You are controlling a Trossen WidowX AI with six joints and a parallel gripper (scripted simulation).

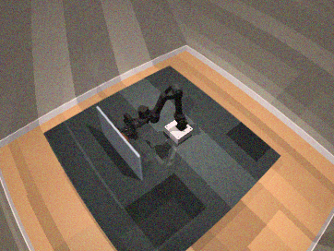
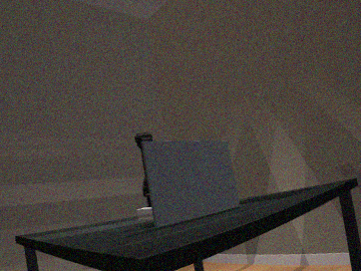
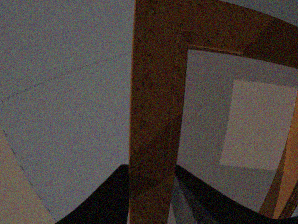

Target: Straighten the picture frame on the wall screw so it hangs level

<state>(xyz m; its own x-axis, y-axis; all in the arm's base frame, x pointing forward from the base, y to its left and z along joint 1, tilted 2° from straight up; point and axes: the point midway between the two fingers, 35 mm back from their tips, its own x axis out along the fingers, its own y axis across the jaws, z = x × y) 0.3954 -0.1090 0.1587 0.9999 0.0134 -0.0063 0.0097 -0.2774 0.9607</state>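
My gripper tip is now 5 cm above the brown wooden picture frame, 2 cm to the right of it and 1 cm short of it. Also, from my gripper tip: wall panel: 6 cm below, 2 cm to the left, 2 cm ahead.
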